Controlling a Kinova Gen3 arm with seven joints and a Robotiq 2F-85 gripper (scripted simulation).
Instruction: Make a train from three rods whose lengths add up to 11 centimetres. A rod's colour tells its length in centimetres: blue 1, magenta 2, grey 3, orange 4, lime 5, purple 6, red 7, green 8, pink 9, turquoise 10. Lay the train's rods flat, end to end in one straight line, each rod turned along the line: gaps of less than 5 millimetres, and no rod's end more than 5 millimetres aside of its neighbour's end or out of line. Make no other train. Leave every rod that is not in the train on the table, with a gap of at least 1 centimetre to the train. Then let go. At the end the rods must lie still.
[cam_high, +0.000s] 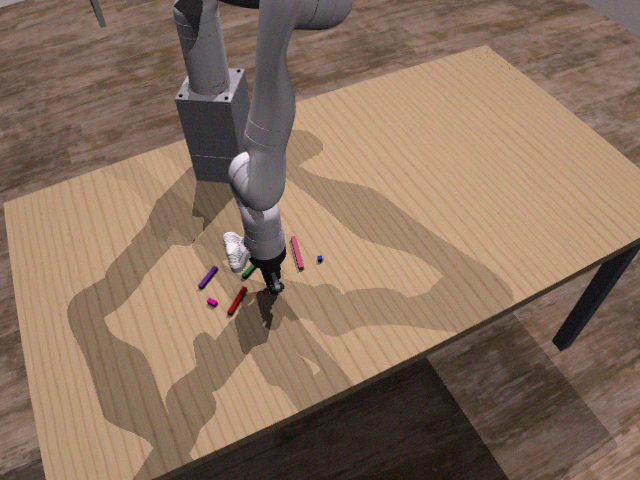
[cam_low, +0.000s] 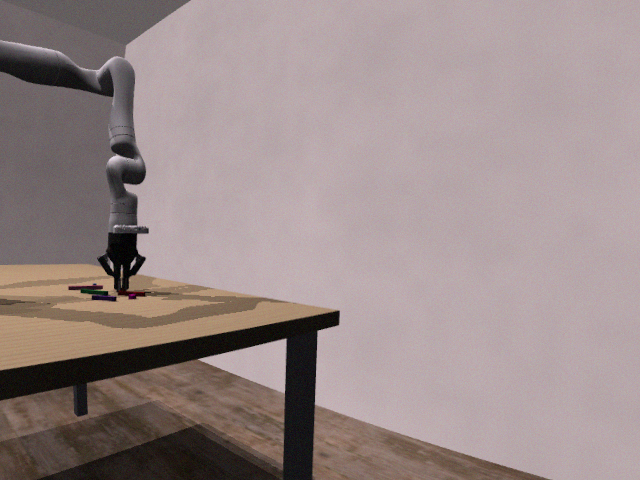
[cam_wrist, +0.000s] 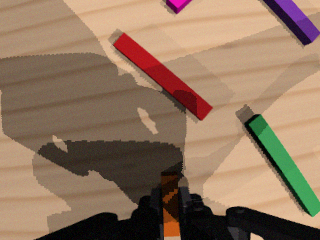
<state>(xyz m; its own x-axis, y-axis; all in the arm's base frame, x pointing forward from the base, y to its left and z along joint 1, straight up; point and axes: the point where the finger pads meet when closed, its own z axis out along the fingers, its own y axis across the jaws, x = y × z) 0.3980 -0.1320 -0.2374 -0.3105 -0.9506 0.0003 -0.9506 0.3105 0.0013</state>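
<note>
My gripper is now 130 mm to the right of the blue rod and 10 mm above it. Round my hand: orange rod (10 mm below); red rod (80 mm to the right, 20 mm behind, 10 mm below); green rod (80 mm behind, 10 mm to the left, 10 mm below).
</note>
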